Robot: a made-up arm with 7 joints. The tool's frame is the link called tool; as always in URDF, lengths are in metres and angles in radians. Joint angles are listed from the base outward.
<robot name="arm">
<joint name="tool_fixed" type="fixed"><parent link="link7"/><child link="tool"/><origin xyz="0 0 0" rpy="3.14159 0 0"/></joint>
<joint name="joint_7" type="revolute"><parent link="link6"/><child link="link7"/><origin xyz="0.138 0 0"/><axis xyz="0 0 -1"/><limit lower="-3.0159" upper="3.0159"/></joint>
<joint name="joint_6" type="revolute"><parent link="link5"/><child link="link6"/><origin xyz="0 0 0"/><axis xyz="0 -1 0"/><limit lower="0.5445" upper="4.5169"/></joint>
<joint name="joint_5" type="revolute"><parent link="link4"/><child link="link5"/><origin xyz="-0.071 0 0.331"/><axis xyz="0 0 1"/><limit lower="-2.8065" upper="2.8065"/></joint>
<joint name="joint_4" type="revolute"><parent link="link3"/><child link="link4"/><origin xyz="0.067 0 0"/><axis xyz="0 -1 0"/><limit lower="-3.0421" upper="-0.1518"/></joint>
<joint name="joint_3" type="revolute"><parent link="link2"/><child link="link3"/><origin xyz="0 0 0.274"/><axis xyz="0 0 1"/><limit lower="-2.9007" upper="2.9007"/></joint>
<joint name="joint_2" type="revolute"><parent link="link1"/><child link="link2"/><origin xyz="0 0 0"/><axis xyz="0 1 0"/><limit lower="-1.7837" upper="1.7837"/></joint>
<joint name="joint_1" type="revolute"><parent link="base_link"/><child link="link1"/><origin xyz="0 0 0.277"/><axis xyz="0 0 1"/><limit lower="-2.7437" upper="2.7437"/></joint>
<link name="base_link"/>
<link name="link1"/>
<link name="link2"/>
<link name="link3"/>
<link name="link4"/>
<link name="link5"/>
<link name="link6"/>
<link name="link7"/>
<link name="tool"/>
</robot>
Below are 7 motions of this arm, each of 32 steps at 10 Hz.
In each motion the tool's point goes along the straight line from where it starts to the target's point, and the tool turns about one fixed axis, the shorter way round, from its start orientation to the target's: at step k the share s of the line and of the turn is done. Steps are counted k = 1, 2, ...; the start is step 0. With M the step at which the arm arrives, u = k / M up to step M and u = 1 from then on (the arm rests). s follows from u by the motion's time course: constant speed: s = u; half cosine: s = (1 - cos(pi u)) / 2; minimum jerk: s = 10 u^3 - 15 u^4 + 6 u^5.
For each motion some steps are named. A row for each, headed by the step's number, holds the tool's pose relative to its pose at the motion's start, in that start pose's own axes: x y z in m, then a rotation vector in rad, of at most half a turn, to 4 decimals.
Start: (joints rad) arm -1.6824 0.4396 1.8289 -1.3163 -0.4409 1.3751 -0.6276
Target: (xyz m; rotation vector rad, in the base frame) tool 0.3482 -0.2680 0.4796 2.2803 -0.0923 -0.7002
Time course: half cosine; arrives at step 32
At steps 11, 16, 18, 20, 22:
11: -0.0569 0.0028 0.0581 -0.1410 -0.2462 0.1597
16: -0.1077 0.0054 0.1098 -0.2668 -0.4657 0.3021
18: -0.1287 0.0064 0.1313 -0.3188 -0.5566 0.3610
20: -0.1489 0.0074 0.1519 -0.3689 -0.6440 0.4177
22: -0.1675 0.0083 0.1709 -0.4150 -0.7245 0.4699

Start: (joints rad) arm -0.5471 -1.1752 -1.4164 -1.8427 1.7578 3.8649 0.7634
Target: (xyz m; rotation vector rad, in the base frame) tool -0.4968 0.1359 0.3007 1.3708 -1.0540 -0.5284
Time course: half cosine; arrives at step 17
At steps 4, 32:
4: 0.0050 -0.0336 -0.0189 -0.0390 -0.1017 0.2037
32: 0.0386 -0.2578 -0.1451 -0.2990 -0.7797 1.5607

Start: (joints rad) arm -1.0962 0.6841 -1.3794 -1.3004 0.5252 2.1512 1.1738
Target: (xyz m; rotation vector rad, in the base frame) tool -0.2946 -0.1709 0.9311 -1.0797 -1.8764 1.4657
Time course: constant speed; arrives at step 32
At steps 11, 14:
11: 0.1039 0.0537 -0.1095 0.2035 0.0572 0.2337
14: 0.1322 0.0683 -0.1393 0.2590 0.0728 0.2975

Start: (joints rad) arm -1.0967 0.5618 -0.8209 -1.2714 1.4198 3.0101 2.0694
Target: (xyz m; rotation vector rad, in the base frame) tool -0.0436 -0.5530 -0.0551 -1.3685 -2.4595 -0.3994
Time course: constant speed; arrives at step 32
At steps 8, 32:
8: 0.1560 0.0352 0.0332 -0.1322 0.4333 -0.1633
32: 0.6238 0.1409 0.1329 -0.5288 1.7332 -0.6530

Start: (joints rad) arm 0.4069 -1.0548 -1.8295 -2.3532 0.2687 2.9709 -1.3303
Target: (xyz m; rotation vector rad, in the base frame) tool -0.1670 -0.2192 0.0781 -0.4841 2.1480 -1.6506
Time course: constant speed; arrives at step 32
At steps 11, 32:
11: -0.1021 -0.0380 -0.0387 -0.0449 0.2689 0.5110
32: -0.2969 -0.1107 -0.1126 -0.1306 0.7821 1.4867

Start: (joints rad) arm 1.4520 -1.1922 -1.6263 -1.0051 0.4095 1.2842 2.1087
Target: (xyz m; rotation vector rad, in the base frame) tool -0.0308 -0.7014 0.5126 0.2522 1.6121 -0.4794
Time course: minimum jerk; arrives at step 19
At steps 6, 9, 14, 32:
6: 0.0146 0.0592 -0.0509 0.3081 -0.0262 -0.0695
9: 0.0357 0.1446 -0.1242 0.7524 -0.0641 -0.1697
14: 0.0698 0.2830 -0.2431 1.4725 -0.1254 -0.3321
32: 0.0792 0.3208 -0.2755 1.6693 -0.1422 -0.3765

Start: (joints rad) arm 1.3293 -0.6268 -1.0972 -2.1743 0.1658 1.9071 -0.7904
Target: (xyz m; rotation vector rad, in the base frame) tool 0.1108 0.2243 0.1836 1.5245 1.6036 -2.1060
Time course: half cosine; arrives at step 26
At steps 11, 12, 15, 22, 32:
11: -0.0737 -0.0890 0.1640 0.1545 -0.7172 0.0288
12: -0.0852 -0.1029 0.1896 0.1786 -0.8292 0.0333
15: -0.1201 -0.1450 0.2672 0.2516 -1.1685 0.0469
22: -0.1827 -0.2206 0.4065 0.3828 -1.7778 0.0713
32: -0.1938 -0.2340 0.4312 0.4061 -1.8858 0.0756

